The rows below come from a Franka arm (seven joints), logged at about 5 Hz.
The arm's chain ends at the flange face. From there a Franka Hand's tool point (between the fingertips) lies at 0.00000 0.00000 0.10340 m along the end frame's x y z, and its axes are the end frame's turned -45 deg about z.
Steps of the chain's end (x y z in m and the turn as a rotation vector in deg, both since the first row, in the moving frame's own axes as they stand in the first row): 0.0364 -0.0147 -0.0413 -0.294 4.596 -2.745; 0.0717 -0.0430 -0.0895 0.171 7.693 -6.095; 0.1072 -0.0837 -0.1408 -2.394 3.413 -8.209; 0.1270 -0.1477 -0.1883 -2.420 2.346 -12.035
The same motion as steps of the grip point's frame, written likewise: 0.0418 0.0214 -0.0416 -3.458 3.042 -2.745; 0.0916 0.0293 -0.0904 -5.319 5.561 -6.095; 0.1368 0.0239 -0.1411 -4.106 0.721 -8.209; 0.1948 -0.0086 -0.1885 -3.370 -0.052 -12.035
